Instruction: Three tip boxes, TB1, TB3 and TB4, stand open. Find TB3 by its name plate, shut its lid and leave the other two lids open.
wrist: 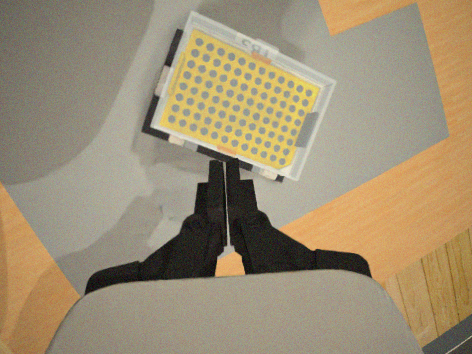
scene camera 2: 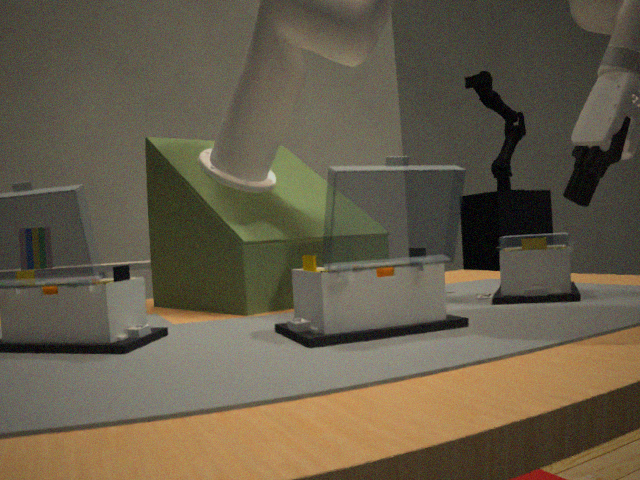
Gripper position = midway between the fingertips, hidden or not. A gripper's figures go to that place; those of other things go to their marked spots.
Scene:
The gripper (wrist: pixel 225 179): 14 cm from the lens. A grey mat (wrist: pixel 98 193): 28 cm from the lens.

